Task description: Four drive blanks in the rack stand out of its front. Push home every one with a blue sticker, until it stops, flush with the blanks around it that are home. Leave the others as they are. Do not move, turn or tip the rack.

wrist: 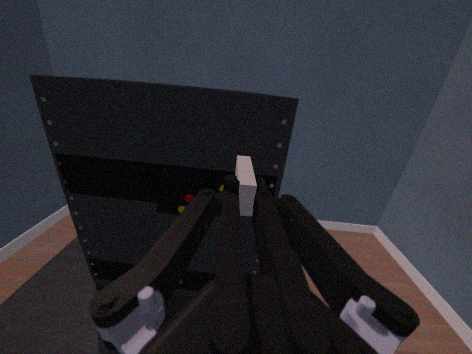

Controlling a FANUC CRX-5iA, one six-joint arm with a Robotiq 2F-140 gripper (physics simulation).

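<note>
The rack stands upright with its dark front facing the camera, left of centre in the wrist view. In a dark row on it, a red sticker and a yellow sticker show close together, and a second yellow sticker shows just left of the fingertips. No blue sticker shows; the fingers cover part of the row. My gripper is shut and empty, its pale tip in front of the row's right part. Whether the tip touches a blank, and how far each blank stands out, cannot be told.
Small light screw dots run down both side edges of the rack. A dark grey surface lies at the lower left. Blue walls stand behind and at the sides, with a white baseboard above the wooden floor.
</note>
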